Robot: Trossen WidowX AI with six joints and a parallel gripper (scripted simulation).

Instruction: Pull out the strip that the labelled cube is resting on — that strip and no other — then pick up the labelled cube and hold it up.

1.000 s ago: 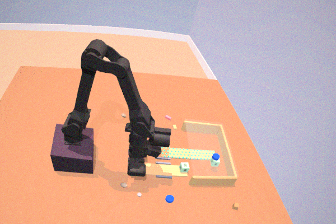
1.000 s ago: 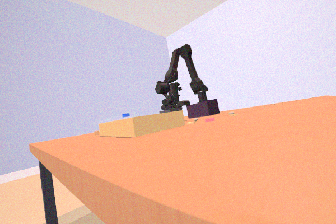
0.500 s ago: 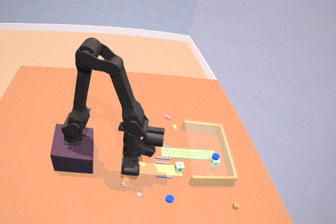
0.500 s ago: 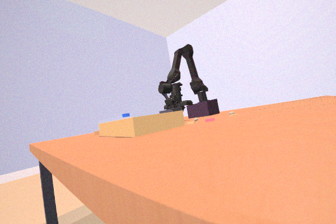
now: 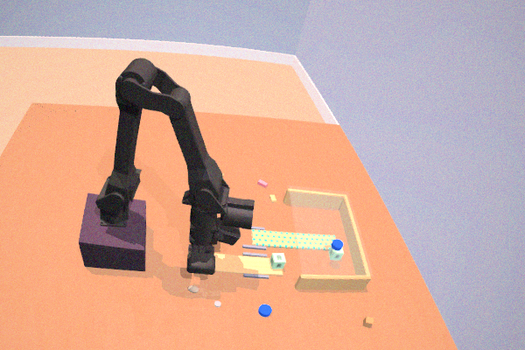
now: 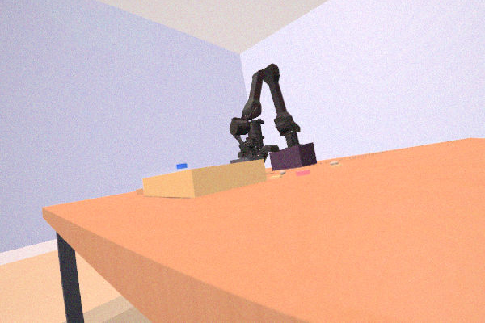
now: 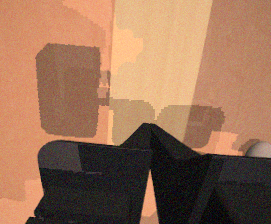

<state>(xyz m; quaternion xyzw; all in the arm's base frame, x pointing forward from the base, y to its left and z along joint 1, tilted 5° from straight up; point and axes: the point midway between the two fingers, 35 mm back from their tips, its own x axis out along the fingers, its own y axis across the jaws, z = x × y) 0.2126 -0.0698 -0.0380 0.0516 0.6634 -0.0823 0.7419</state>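
Now: gripper tip 90 mm short of the pale yellow strip and 20 mm to the left of it. From my gripper tip the other things lie so: tan block 370 mm ahead, 250 mm to the right; pink block 240 mm ahead, 280 mm to the left.
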